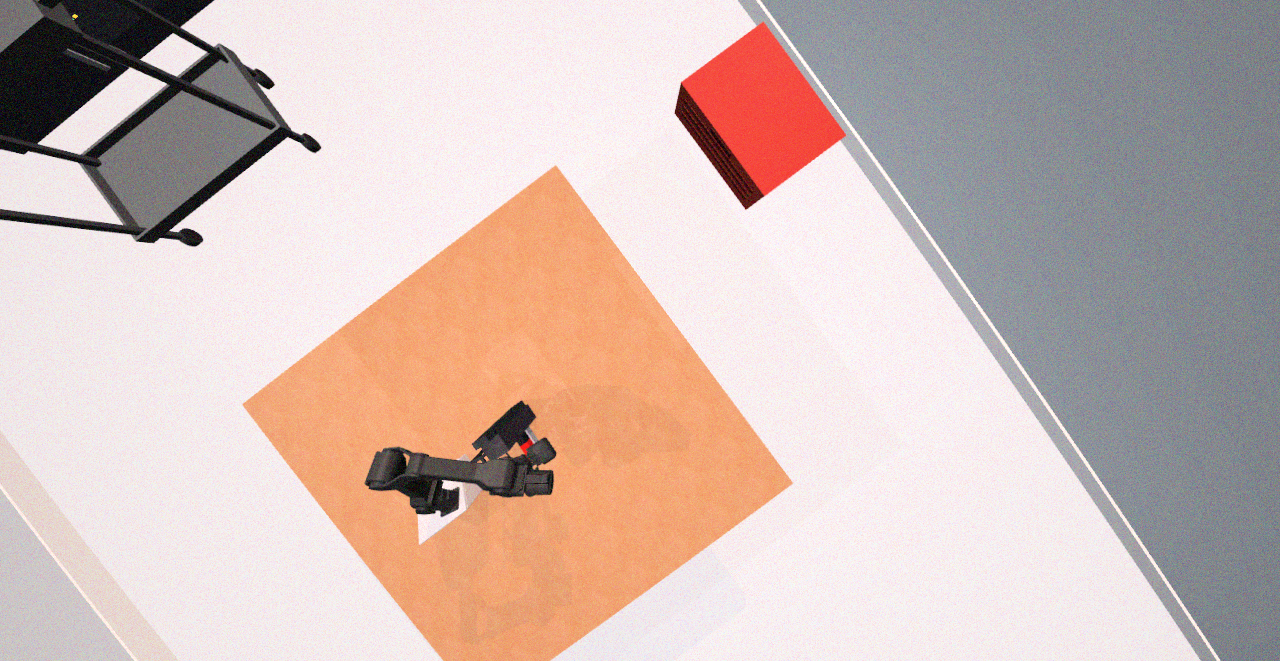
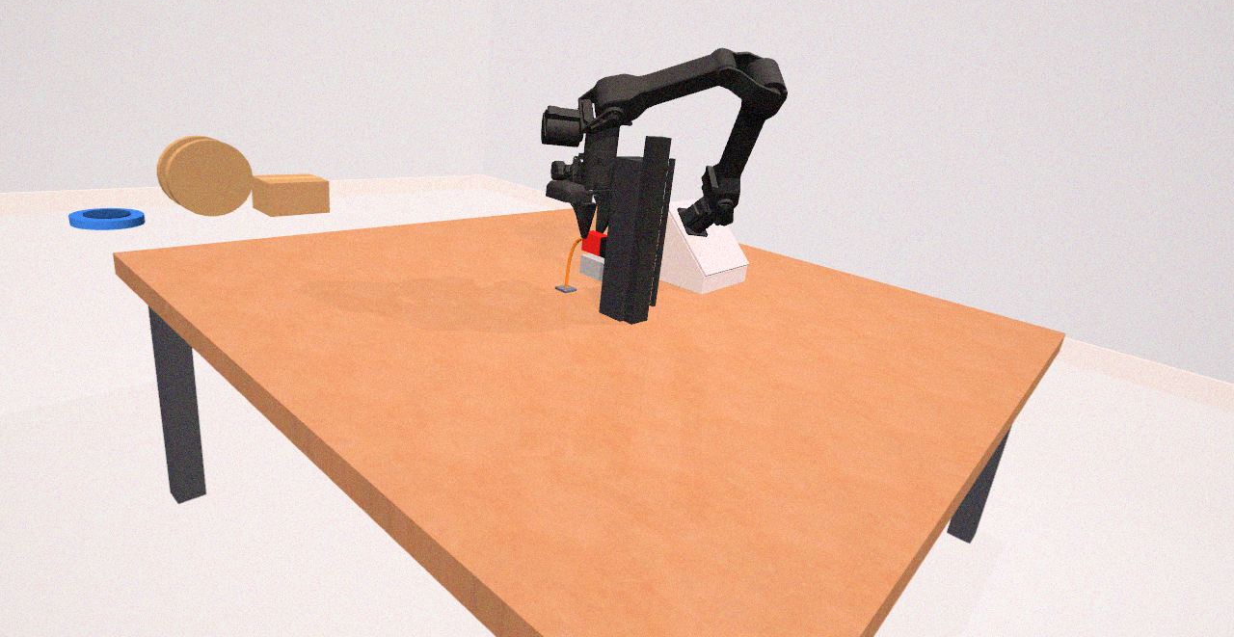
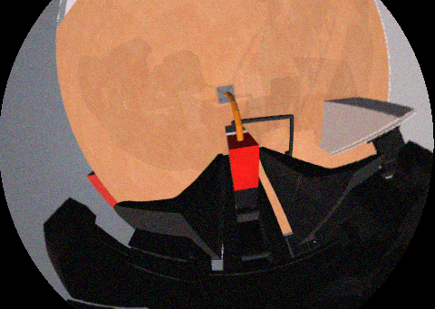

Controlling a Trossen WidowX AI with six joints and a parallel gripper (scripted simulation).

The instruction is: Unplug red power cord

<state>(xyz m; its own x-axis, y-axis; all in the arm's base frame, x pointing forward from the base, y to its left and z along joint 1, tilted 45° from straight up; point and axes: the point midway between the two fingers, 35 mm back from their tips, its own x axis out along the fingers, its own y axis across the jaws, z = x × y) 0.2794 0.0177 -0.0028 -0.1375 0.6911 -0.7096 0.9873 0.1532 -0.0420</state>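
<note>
The red plug is 1 cm behind my gripper tip and 3 cm to the left of it. From my gripper tip the other things lie so: grey pad: 6 cm to the right, 11 cm below.
</note>
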